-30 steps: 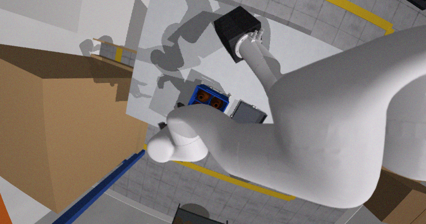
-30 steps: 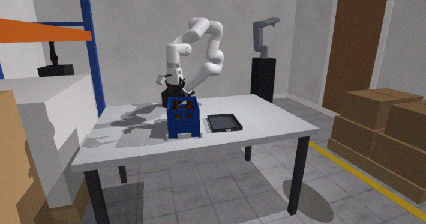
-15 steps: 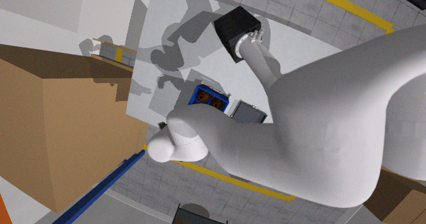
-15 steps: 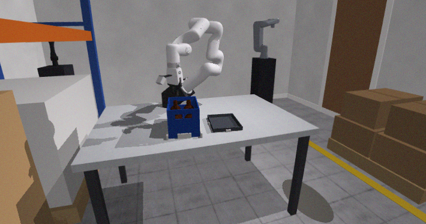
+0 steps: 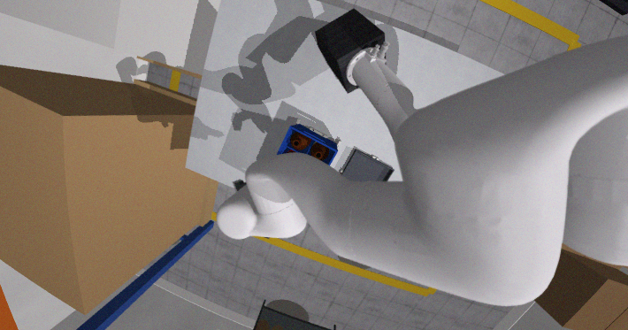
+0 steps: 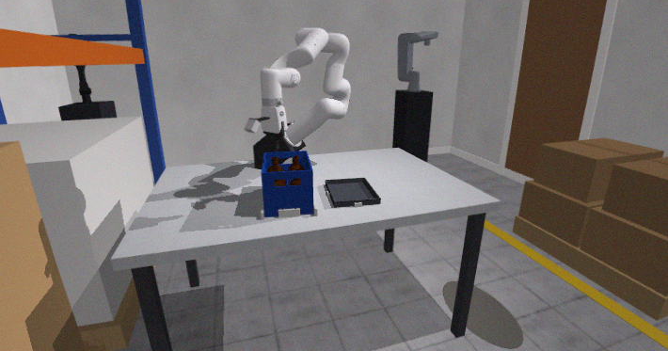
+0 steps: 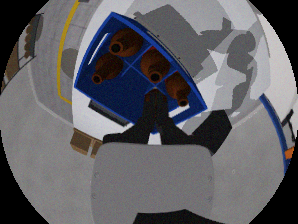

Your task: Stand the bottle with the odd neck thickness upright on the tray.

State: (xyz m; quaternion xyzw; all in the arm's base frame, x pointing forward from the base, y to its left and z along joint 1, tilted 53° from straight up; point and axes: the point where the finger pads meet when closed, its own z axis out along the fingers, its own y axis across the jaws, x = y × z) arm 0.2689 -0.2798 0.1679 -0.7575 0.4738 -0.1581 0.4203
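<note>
My hand is 16 cm above the blue crate and 4 cm to the right of it. The rest, counted from my hand: dark tray (32 cm to the left, 23 cm below); glass bottle (15 cm below, 9 cm behind).
</note>
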